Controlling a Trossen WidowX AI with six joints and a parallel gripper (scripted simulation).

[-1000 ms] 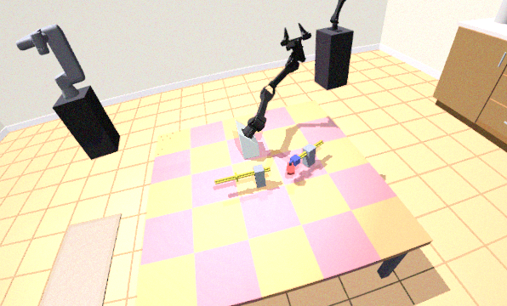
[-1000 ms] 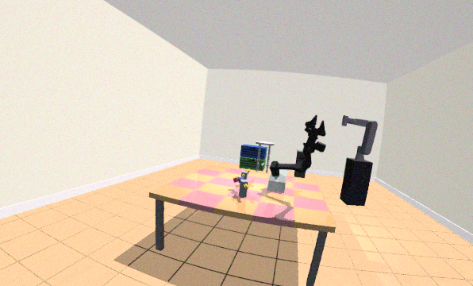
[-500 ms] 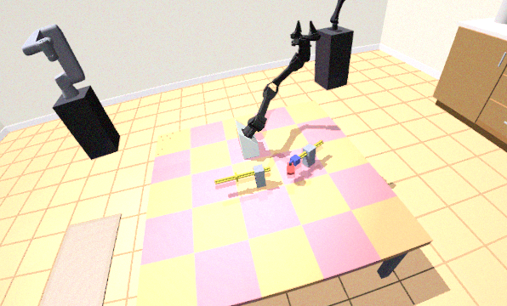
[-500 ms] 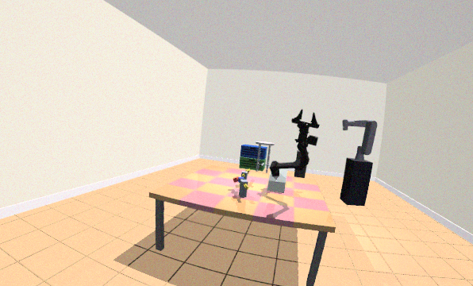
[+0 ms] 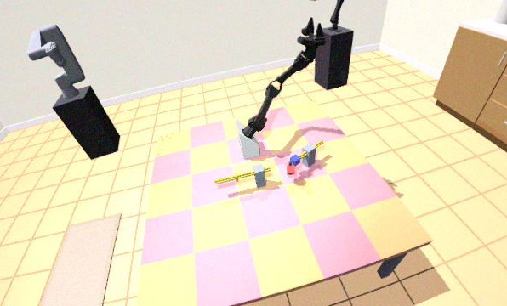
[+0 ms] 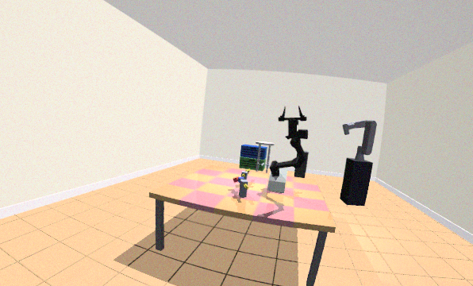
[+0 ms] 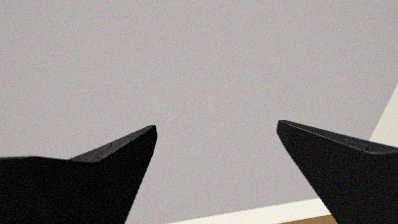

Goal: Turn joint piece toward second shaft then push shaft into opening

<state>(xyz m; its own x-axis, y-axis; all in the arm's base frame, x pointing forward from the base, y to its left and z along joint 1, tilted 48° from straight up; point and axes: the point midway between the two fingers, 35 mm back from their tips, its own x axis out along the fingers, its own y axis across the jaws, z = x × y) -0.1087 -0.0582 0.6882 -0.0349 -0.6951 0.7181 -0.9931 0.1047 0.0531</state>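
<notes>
Right now my gripper tip is 350 mm short of the dark red joint piece, 340 mm to the left of it and 620 mm above it.
</notes>
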